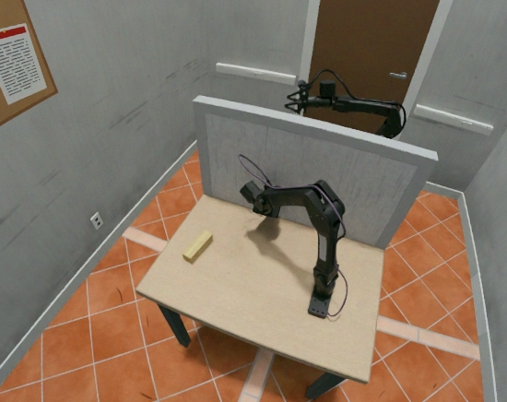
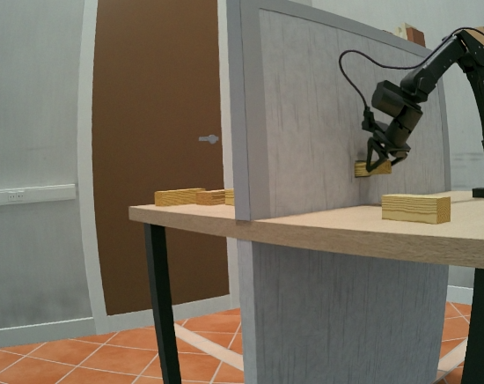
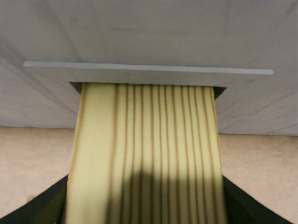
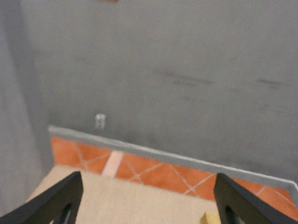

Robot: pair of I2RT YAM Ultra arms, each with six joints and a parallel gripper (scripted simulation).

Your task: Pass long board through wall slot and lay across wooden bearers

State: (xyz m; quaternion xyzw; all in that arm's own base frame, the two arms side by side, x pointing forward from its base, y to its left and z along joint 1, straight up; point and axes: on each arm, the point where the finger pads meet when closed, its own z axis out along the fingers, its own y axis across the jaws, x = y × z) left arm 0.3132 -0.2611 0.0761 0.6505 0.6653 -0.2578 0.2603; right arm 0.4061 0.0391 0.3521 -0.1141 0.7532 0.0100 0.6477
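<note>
My right hand is 8 cm past the long board, 25 cm to the right of it and 32 cm above it. Also, from my right hand: wooden offcut 13 cm ahead, 65 cm to the left, 38 cm below.
</note>
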